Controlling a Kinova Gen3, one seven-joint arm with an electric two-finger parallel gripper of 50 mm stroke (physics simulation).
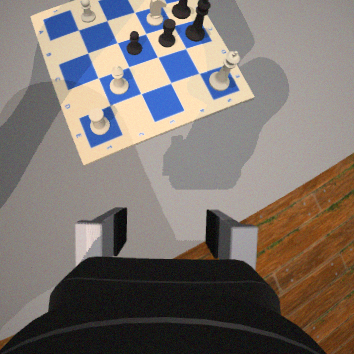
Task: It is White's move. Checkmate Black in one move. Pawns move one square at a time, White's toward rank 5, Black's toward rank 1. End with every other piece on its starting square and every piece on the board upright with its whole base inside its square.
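Frame: origin at the arm's base, x ahead, y left, z up, level; centimetres.
Seen in the pictures: gripper, between the fingertips: point(165, 225).
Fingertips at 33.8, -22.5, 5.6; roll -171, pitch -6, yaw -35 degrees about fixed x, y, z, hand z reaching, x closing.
Note:
Offsets run from my fingertips to a thing's top centre, as dx, dy, dz. "*": to the spot under its first point. Level surfaces: height alone.
My gripper point(165, 225) is open and empty, over the table below the board's near edge. The chessboard {* -2.4, +10.2, -11.9} point(85, 156) bears a white rook {+0.7, +12.4, -8.6} point(99, 123) on its near-left blue corner and a bishop-like white piece {+4.9, +15.5, -7.5} point(119, 82) on a blue square diagonally beyond. A tall white crowned piece {+15.7, +10.1, -5.6} point(220, 79) is on the near-right blue corner. A black pawn {+9.1, +19.1, -8.7} point(134, 45), a black rook {+13.3, +18.2, -8.6} point(167, 36) and a tall black crowned piece {* +16.7, +16.9, -10.5} point(196, 30) stand in the middle row. A white knight {* +13.6, +21.2, -10.9} point(156, 17) and another black piece {* +17.2, +20.8, -11.0} point(181, 10), its top cut off, stand behind. A white pawn {* +6.5, +26.0, -11.2} point(88, 15) is far left.
The grey table {dz -12.5} point(150, 195) surrounds the board and carries dark shadows of the arm. Its edge runs diagonally at the lower right, with a wooden plank floor point(310, 240) beyond it. Letters and small marks line the board's rim.

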